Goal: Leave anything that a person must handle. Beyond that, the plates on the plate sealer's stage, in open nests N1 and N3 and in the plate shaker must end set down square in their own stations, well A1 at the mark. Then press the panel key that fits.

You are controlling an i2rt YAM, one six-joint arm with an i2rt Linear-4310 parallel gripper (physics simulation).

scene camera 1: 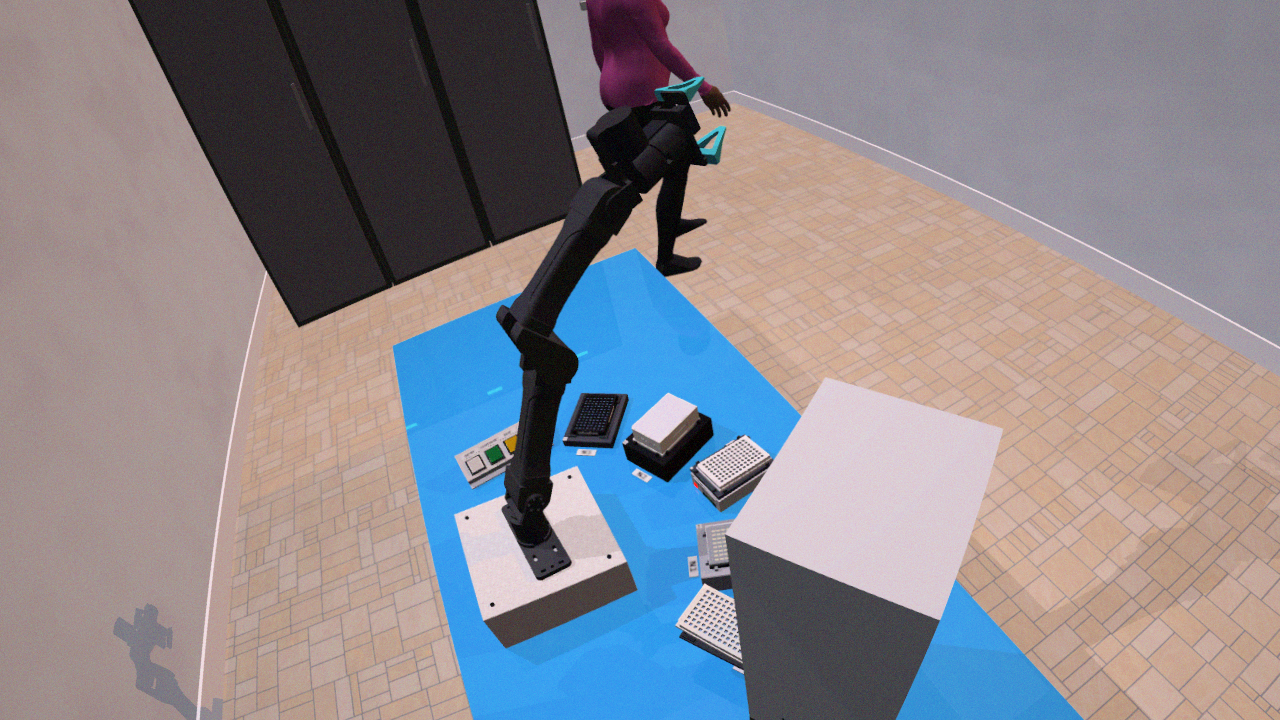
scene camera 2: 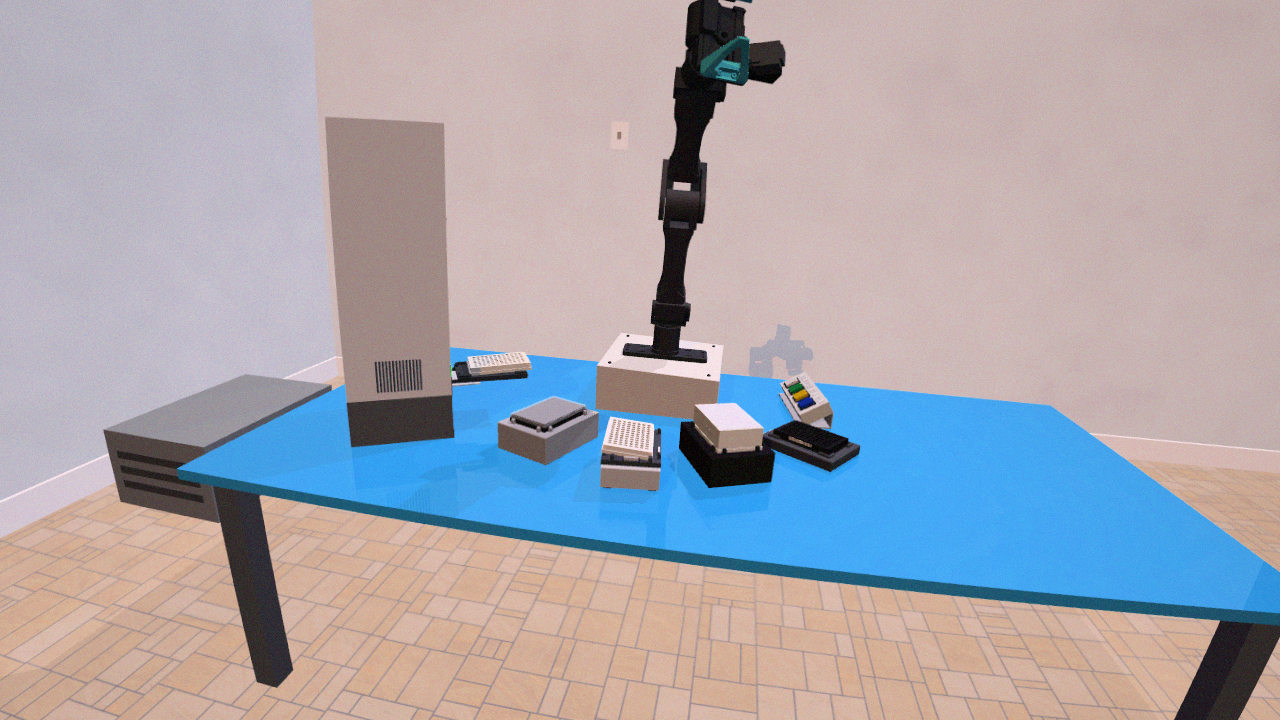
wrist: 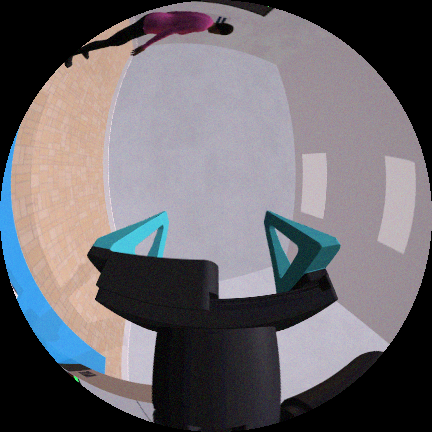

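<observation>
My gripper (scene camera 1: pixel 713 103) (wrist: pixel 215 216) is open and empty, raised high above the table. A black plate (scene camera 1: pixel 597 414) (scene camera 2: pixel 810 437) lies on a low dark base. A tall white block or stack (scene camera 1: pixel 665 420) (scene camera 2: pixel 728 425) sits on a black device. A white well plate (scene camera 1: pixel 733 460) (scene camera 2: pixel 630 436) sits on a white and black device. A grey device (scene camera 2: pixel 547 436) bears a grey top; a pale plate (scene camera 1: pixel 718 542) shows partly behind the tower. Another white well plate (scene camera 1: pixel 711 617) (scene camera 2: pixel 498 361) sits on a dark base. The key panel (scene camera 1: pixel 494 454) (scene camera 2: pixel 805 401) has white, green, yellow and blue keys. Station labels and A1 marks are unreadable.
A tall grey tower (scene camera 1: pixel 863 501) (scene camera 2: pixel 389 241) stands on the blue table (scene camera 1: pixel 501 680) (scene camera 2: pixel 984 501) and hides part of it. A person in pink (scene camera 1: pixel 626 53) (wrist: pixel 177 23) stands beyond the table's far end, behind the arm in scene camera 1. A grey cabinet (scene camera 2: pixel 214 411) stands beside the table.
</observation>
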